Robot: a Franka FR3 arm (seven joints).
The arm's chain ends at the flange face. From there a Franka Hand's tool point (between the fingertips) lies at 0.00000 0.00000 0.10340 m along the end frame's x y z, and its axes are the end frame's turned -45 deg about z.
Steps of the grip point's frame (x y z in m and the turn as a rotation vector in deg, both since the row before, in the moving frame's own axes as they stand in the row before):
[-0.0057, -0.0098, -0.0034, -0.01, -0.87, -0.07]
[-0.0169, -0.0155, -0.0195, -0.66, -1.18, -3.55]
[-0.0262, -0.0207, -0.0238, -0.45, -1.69, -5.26]
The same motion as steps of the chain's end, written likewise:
[-0.0099, -0.0040, -0.0034, -0.62, -0.61, -0.07]
[-0.0223, -0.0014, -0.0195, -1.30, -0.37, -3.55]
[-0.0317, 0.0011, -0.0238, -1.51, -0.88, -5.26]

